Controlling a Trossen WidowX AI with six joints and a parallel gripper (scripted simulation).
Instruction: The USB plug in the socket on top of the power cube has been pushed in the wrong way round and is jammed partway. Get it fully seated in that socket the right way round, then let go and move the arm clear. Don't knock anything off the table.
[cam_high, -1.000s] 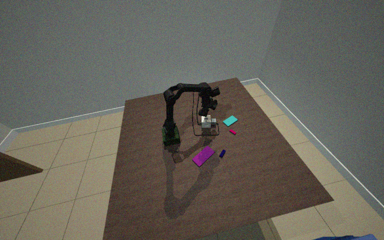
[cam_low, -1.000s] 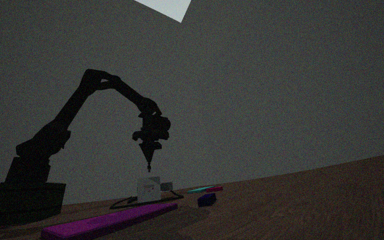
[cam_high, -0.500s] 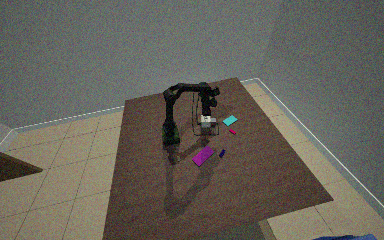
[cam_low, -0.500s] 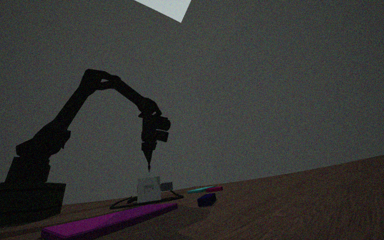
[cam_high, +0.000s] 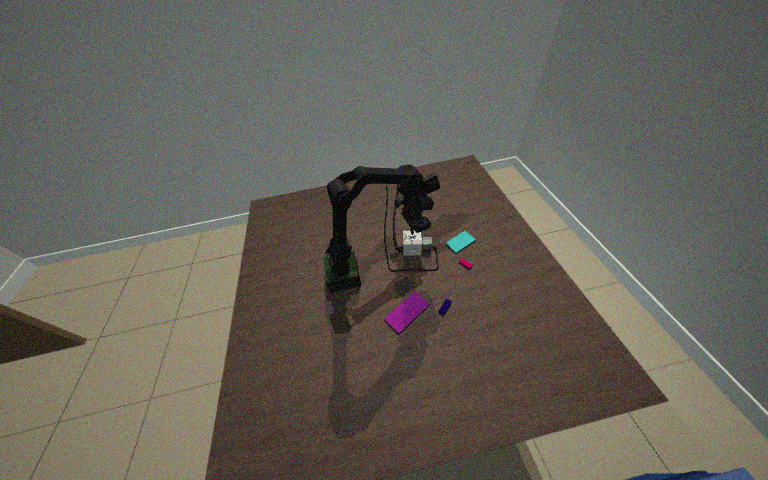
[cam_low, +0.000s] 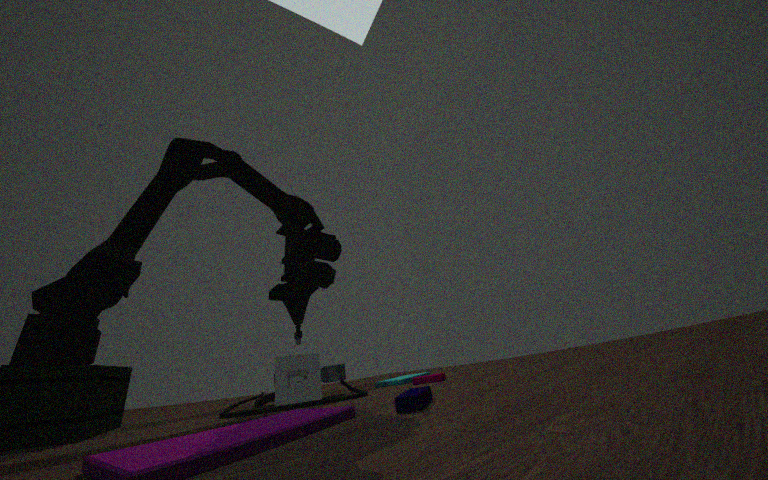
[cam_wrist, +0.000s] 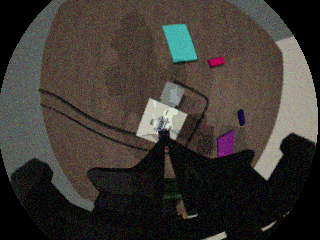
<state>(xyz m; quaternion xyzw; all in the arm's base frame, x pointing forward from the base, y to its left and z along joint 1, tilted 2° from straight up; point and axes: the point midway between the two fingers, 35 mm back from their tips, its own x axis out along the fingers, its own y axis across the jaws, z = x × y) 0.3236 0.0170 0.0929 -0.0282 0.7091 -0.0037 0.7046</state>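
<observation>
The small dark USB plug lies 2 cm below my gripper tip. The rest, counted from my gripper tip: small pink block (17 cm to the right, 16 cm ahead, 13 cm below); then cyan card (20 cm ahead, 13 cm below, 6 cm to the right); then magenta slab (26 cm to the right, 15 cm behind, 13 cm below).
</observation>
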